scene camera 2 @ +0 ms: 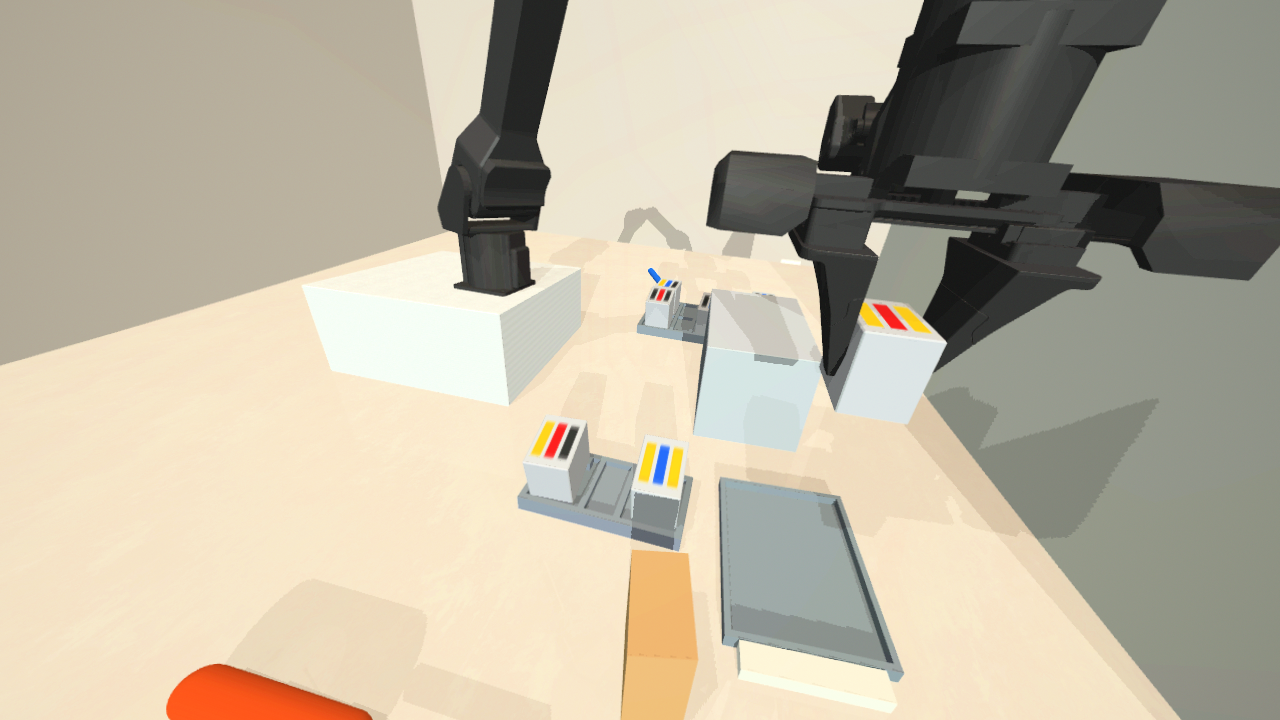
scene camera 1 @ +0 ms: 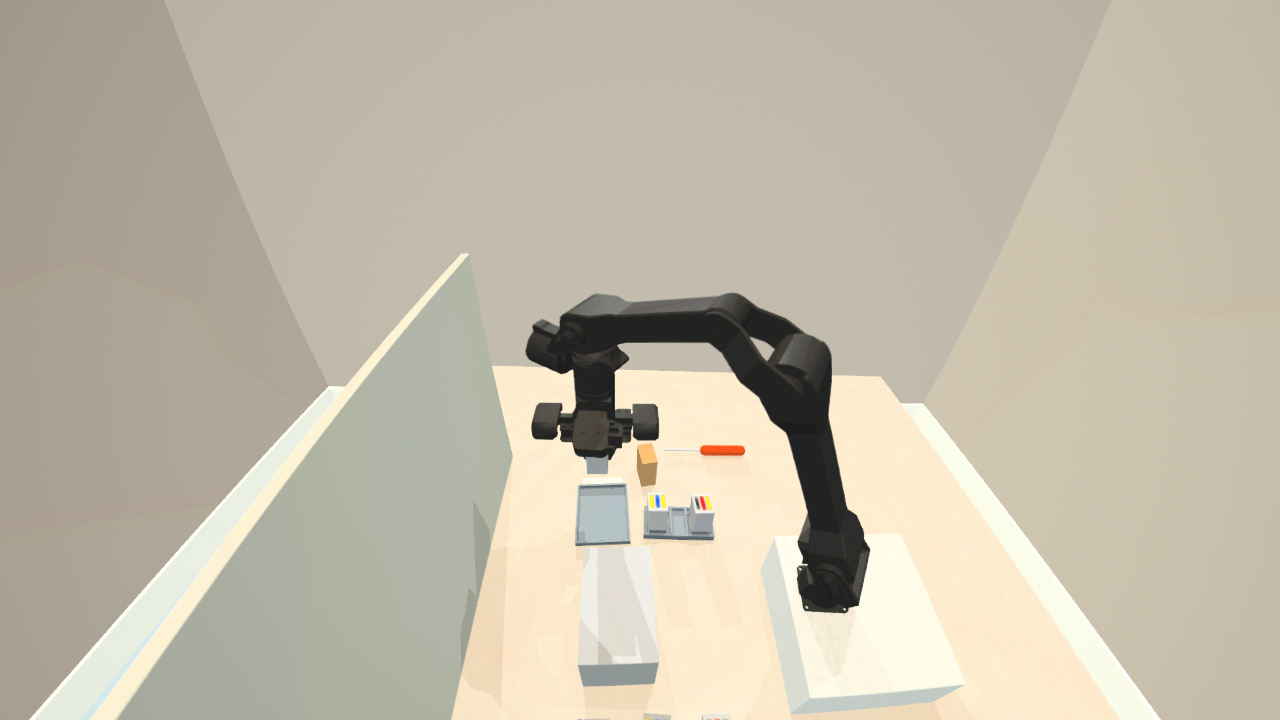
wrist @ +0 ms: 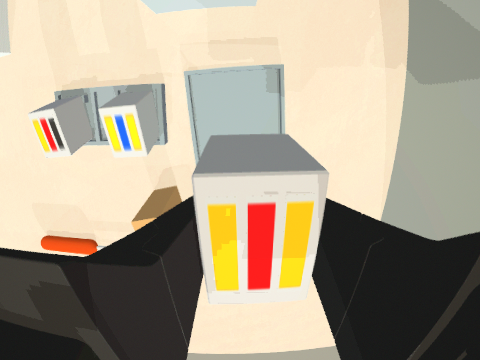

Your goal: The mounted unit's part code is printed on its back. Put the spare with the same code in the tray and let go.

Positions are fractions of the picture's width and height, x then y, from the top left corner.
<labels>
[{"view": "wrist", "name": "my gripper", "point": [0.52, 0.55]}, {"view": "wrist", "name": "orange-handled screwdriver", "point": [0.11, 0.68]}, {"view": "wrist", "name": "tan block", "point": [0.34, 0.56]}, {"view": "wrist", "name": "grey rack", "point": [0.19, 0.27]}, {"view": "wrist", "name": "grey tray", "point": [0.52, 0.28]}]
</labels>
